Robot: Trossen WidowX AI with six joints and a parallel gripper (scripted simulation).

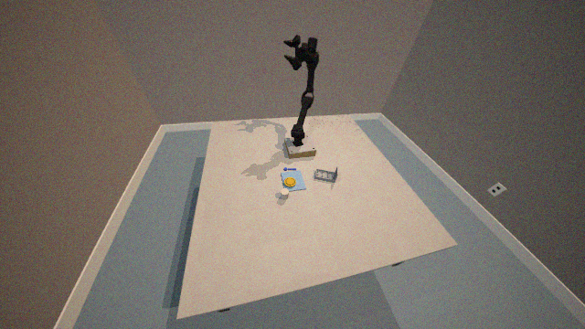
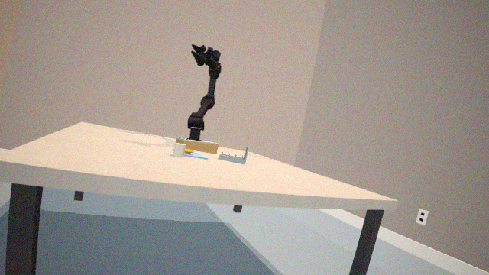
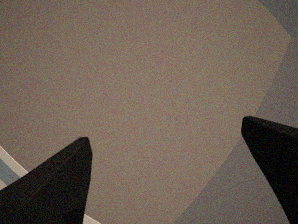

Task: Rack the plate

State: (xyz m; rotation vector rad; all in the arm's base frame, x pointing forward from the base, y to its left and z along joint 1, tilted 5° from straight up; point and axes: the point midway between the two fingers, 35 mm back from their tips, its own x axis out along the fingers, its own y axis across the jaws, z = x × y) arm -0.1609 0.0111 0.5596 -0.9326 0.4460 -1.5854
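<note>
Now: the yellow plate 59 cm below my gripper tip, 49 cm ahead of it and 14 cm to the right of it. The rest, counted from my gripper tip: white cup (58 cm below, 56 cm ahead, 21 cm to the right); then grey dish rack (58 cm below, 52 cm ahead, 10 cm to the left); then blue utensil (60 cm below, 38 cm ahead, 10 cm to the right).
</note>
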